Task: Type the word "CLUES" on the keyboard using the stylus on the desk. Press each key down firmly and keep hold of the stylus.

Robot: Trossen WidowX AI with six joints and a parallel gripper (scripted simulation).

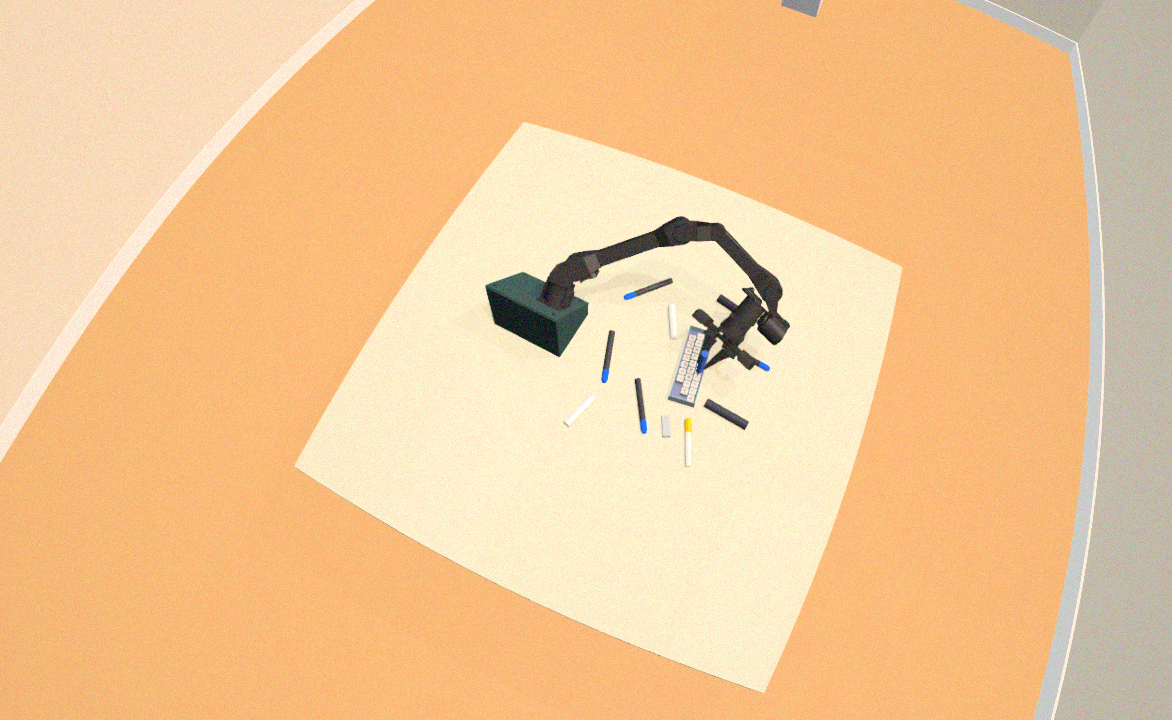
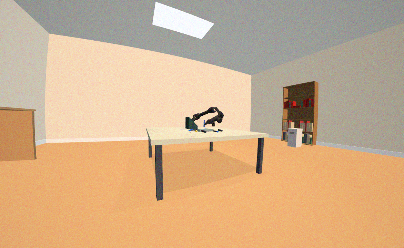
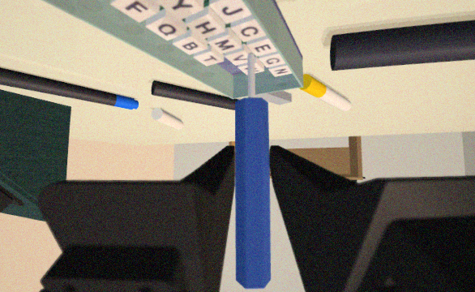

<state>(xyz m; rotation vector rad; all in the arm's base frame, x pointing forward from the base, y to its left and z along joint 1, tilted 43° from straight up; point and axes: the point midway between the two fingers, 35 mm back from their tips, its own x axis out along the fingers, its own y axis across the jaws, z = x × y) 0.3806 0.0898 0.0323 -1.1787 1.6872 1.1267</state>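
My gripper tip is now 10 mm above the stylus. From my gripper tip the other things lie so: stylus tip: 50 mm below.
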